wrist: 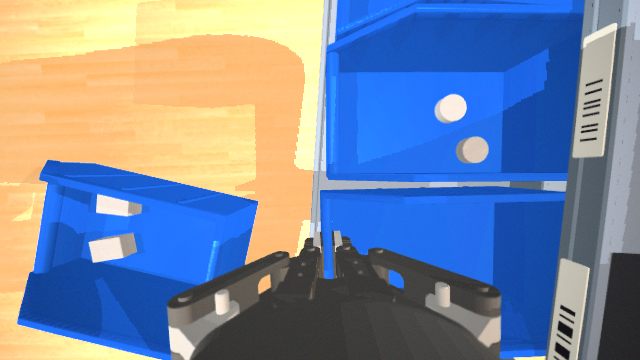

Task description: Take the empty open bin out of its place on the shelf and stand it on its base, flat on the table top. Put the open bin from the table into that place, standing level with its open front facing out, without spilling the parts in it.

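Places are measured from the arm's base along level axes (x right, y ahead, z up), in centimetres.
Pixels of known places: gripper, fingertip midpoint: [327,242].
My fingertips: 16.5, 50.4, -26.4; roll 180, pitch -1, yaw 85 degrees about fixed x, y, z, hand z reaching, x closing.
Note:
For each thing: its middle in the pictures, then the offset to it from my fingertips, as dx, dy, dz. "pt": a spot on its surface instead. Level surfaces: height alone.
- empty blue bin, body centre: [429,254] +1.7, +7.9, +0.8
- open blue bin, body centre: [133,243] -2.0, -15.9, +0.2
- table top, its level: dz -3.5
- shelf, surface spot: [580,210] pt -2.5, +12.6, +6.8
- dark case, surface spot: [620,305] pt +2.3, +13.7, +7.3
The empty blue bin [425,235] sits in the lowest of the shelf places in view, beside the middle bin; its front wall faces left. My gripper [327,242] is shut on the upper edge of that front wall, with one finger on each side. The gripper body hides the lower part of the bin. The other open blue bin [172,240] stands on the table top [200,145] at the left, turned at an angle to the shelf [580,210]. Two white block-shaped parts [117,205] [112,248] lie in it. The gripper hides its lower right corner.
A blue bin [400,110] with two round white parts [451,108] [473,149] sits directly above the empty bin in view. Part of another blue bin [470,22] shows at the top edge. Label plates [595,95] [569,305] and a dark case [620,305] are at the right.

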